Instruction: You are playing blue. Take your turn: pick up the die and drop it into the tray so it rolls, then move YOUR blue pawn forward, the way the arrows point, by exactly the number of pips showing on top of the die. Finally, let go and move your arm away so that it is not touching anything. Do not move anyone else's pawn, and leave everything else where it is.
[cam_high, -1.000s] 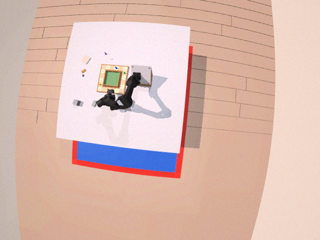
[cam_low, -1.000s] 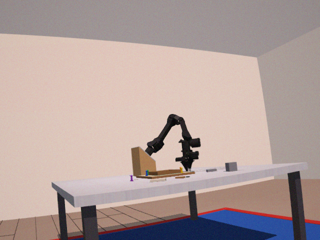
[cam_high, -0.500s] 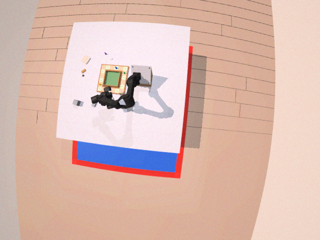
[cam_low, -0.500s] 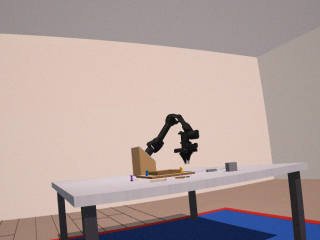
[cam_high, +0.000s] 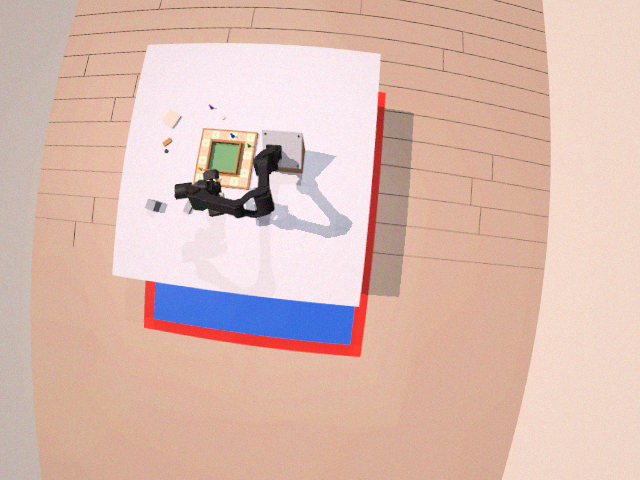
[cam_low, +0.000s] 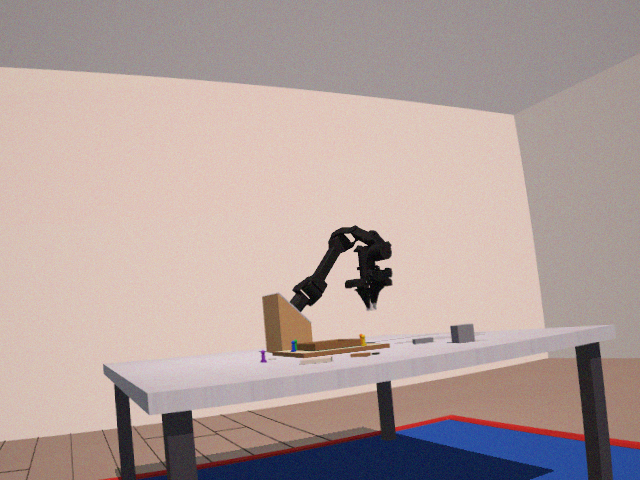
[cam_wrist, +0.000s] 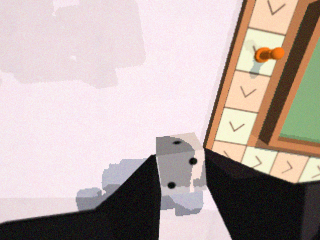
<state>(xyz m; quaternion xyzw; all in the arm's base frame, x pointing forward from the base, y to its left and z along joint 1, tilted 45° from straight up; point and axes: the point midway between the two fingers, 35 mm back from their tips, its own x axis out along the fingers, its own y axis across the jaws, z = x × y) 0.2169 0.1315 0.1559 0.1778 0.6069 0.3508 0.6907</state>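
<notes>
Right now my gripper tip is 320 mm to the left of the blue pawn, 100 mm above it and 20 mm short of it. Also, from my gripper tip: orange pawn 100 mm to the right, 100 mm below, 80 mm ahead; then white die right at my gripper tip; then green tray 210 mm to the right, 120 mm below, 50 mm ahead.
</notes>
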